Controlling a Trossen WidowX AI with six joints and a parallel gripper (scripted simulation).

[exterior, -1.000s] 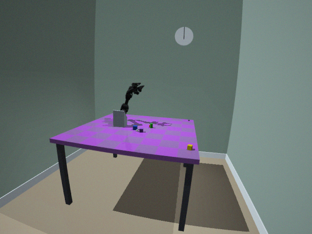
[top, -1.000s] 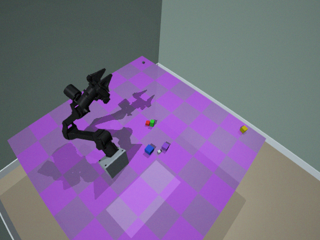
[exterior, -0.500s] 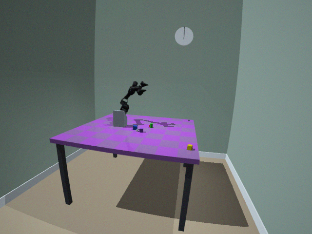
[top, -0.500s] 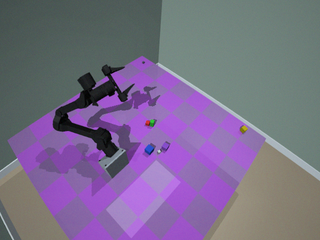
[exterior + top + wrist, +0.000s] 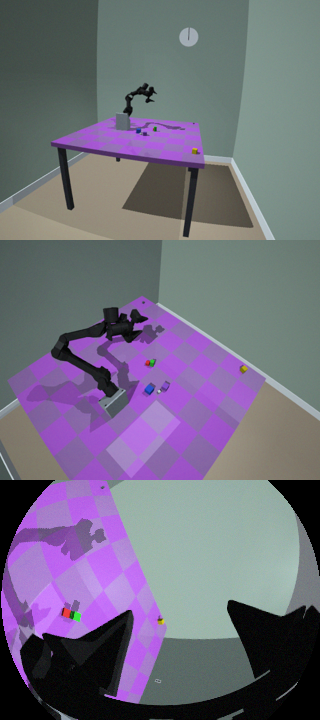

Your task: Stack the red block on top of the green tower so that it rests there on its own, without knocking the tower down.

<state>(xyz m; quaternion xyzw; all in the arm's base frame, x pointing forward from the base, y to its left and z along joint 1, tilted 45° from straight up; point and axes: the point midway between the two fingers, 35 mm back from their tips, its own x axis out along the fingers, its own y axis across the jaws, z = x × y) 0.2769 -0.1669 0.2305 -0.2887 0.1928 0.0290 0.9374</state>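
Now: the red block 360 mm below my gripper tip and 20 mm to the right of it. From my gripper tip the other things lie so: blue block 350 mm below, 160 mm behind, 150 mm to the right; then small white block 360 mm below, 210 mm to the right, 120 mm behind; then purple block 350 mm below, 220 mm to the right, 80 mm behind.
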